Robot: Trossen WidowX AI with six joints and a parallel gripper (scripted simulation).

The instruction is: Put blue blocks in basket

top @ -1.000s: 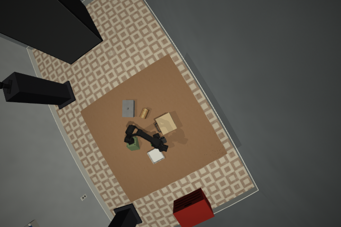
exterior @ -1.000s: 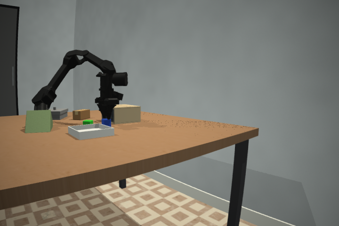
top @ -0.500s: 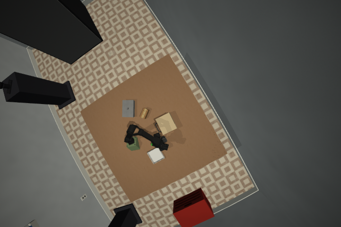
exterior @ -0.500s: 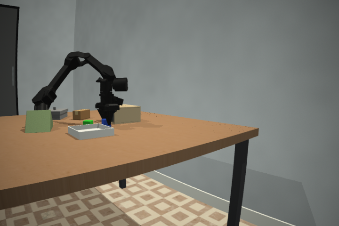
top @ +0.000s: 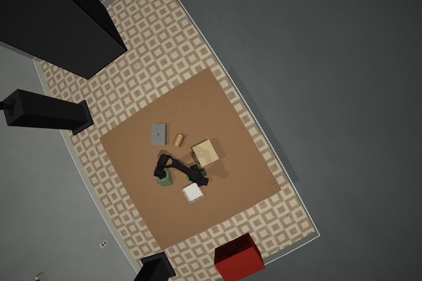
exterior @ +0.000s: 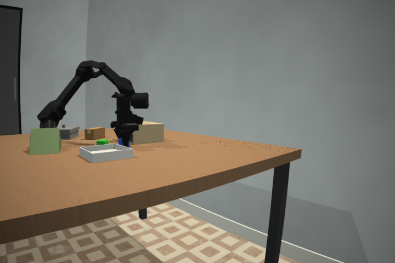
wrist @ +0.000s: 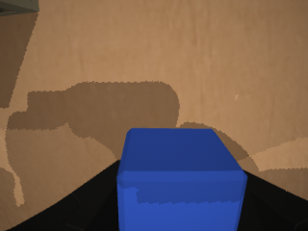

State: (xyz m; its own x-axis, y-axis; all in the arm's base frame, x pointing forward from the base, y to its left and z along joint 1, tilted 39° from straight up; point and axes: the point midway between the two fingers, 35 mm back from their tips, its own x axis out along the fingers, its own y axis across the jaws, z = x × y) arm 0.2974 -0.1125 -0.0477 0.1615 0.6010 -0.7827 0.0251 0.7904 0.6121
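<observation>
My gripper is now 120 mm past the white basket, 140 mm to the left of it and 30 mm above it. From my hand the other things lie so: brown box (40 mm behind, 340 mm to the left); grey lidded box (180 mm behind, 470 mm to the left, 10 mm above); tan drawer unit (150 mm ahead, 140 mm to the left).
</observation>
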